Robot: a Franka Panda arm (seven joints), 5 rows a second.
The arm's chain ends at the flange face. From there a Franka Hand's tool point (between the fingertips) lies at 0.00 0.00 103.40 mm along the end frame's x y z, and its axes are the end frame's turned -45 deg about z.
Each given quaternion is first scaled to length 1.
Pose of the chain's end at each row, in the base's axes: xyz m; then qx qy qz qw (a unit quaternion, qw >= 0):
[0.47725, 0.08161, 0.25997, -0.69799, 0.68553, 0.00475, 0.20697]
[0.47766, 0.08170, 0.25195, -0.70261, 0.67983, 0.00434, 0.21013]
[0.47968, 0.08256, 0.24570, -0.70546, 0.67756, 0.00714, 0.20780]
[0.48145, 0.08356, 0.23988, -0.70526, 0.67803, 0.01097, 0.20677]
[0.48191, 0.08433, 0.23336, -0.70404, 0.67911, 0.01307, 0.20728]
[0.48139, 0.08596, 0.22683, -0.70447, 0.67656, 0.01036, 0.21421]
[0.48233, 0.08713, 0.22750, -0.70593, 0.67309, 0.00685, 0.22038]
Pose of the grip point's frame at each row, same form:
[0.50591, 0.11216, 0.16543, -0.90720, 0.36624, -0.07482, 0.19303]
[0.50657, 0.11284, 0.15769, -0.90929, 0.35920, -0.07640, 0.19580]
[0.50776, 0.11388, 0.15124, -0.91105, 0.35602, -0.07293, 0.19472]
[0.50884, 0.11526, 0.14535, -0.91105, 0.35653, -0.06899, 0.19523]
[0.50912, 0.11634, 0.13888, -0.91033, 0.35799, -0.06725, 0.19650]
[0.50985, 0.11862, 0.13294, -0.90975, 0.35547, -0.07240, 0.20187]
[0.51201, 0.12026, 0.13415, -0.90977, 0.35171, -0.07801, 0.20623]

